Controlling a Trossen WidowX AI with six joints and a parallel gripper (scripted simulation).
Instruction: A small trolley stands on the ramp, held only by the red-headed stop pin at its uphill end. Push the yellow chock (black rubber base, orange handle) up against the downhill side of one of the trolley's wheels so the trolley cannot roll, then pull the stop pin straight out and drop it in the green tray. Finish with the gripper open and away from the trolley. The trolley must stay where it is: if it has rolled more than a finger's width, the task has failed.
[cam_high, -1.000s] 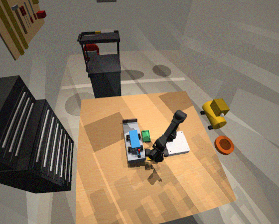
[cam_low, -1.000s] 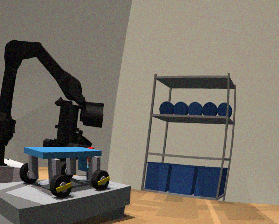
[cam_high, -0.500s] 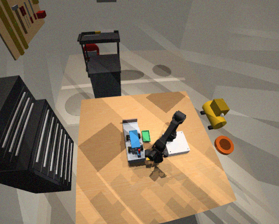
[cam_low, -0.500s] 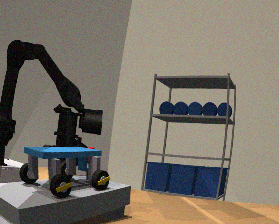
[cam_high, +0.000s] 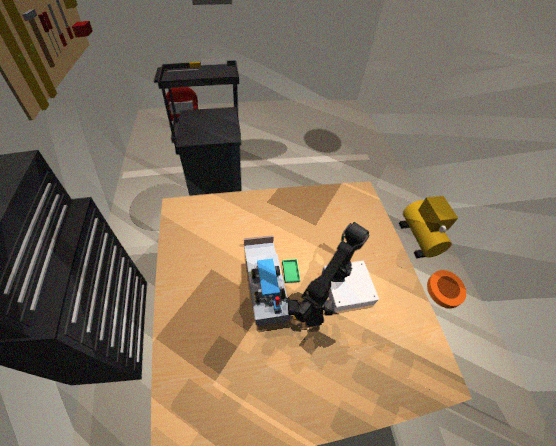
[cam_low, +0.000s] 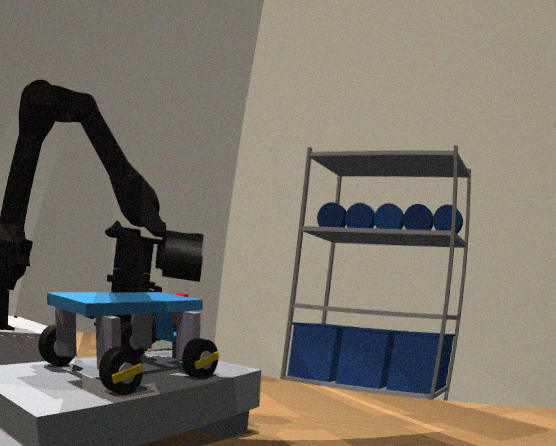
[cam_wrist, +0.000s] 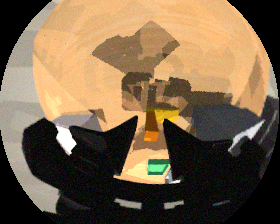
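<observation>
Now: the red-headed stop pin 140 mm ahead of my gripper tip, 10 mm to the right of it and 100 mm above it. From my gripper tip the other things lie so: grey ramp 180 mm ahead, 120 mm to the right, 20 mm above; blue-topped trolley 180 mm ahead, 120 mm to the right, 80 mm above; yellow chock 20 mm ahead, 10 mm below.
</observation>
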